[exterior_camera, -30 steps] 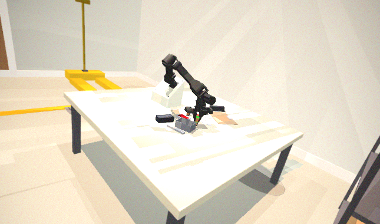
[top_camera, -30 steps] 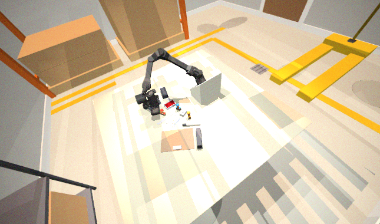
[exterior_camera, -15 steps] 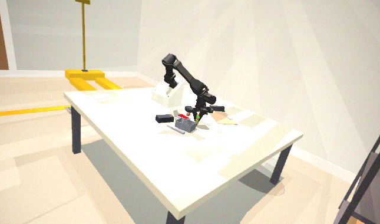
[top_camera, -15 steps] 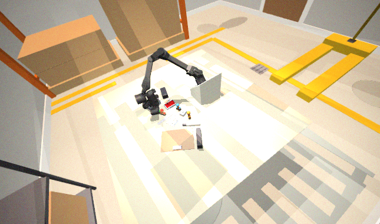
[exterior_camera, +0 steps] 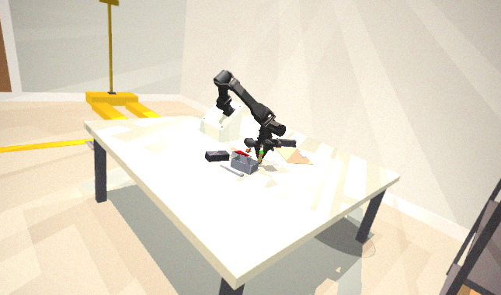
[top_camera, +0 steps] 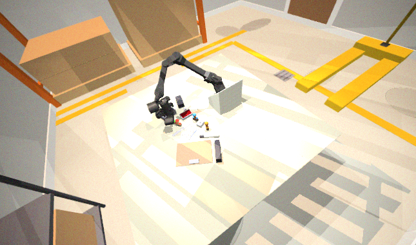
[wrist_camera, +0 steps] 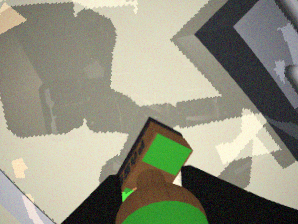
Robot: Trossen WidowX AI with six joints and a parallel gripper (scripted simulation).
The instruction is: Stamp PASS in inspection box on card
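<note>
Now: gripper tip 4 cm to the right of the red stamp, 3 cm past it and 1 cm above it. The rest, counted from my gripper tip: grey tray 11 cm to the right, 2 cm below; green stamp right at my gripper tip; red ink pad 11 cm behind, 3 cm below, 2 cm to the right.
</note>
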